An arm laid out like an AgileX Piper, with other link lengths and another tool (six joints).
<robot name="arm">
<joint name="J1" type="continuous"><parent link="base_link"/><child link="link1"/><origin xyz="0 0 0.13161"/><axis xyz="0 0 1"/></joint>
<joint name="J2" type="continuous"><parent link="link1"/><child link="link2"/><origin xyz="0 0 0" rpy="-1.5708 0 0"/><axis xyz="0 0 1"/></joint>
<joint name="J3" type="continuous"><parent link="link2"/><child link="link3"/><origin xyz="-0.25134 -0.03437 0"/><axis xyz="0 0 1"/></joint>
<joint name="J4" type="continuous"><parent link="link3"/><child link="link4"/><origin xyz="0.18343 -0.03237 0" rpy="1.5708 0 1.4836"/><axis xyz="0 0 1"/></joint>
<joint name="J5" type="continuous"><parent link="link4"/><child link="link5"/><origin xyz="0 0 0" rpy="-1.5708 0 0"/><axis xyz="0 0 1"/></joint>
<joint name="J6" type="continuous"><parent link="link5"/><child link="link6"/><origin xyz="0 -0.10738 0" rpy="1.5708 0 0"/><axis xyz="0 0 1"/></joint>
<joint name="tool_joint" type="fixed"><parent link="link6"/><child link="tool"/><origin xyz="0.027 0.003 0.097" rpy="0.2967 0 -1.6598"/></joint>
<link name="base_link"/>
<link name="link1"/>
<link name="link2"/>
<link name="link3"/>
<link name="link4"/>
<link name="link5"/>
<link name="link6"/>
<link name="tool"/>
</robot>
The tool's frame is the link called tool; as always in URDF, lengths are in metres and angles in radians. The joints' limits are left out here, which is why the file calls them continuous.
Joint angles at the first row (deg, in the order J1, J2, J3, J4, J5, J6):
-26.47, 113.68, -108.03, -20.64, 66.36, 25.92
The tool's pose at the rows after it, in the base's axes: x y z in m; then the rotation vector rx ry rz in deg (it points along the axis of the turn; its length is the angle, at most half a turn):
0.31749 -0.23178 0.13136 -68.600 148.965 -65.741
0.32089 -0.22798 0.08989 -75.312 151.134 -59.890
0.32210 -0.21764 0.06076 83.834 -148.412 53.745
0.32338 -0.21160 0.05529 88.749 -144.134 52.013
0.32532 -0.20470 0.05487 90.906 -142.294 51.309
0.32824 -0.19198 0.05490 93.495 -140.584 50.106
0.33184 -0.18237 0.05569 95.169 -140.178 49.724
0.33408 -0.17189 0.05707 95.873 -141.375 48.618
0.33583 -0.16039 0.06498 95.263 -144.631 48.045
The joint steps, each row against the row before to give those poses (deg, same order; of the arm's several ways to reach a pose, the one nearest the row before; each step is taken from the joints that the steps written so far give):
-0.96, 6.70, 0.00, -1.63, -2.57, 1.15
0.58, 6.12, 0.06, 0.36, -1.00, -1.56
1.64, 4.36, 0.00, 0.05, 0.05, -3.34
1.77, 1.26, -0.39, -1.43, 0.97, -1.69
1.41, 0.24, -0.14, -0.54, 0.84, -0.31
2.11, 0.05, -0.01, -0.10, 1.21, -0.13
1.39, -0.19, 0.00, 0.43, 0.41, -0.04
0.92, -0.44, 0.00, 1.52, 0.62, 0.00
0.50, -1.78, 0.36, 2.52, 0.64, 0.42

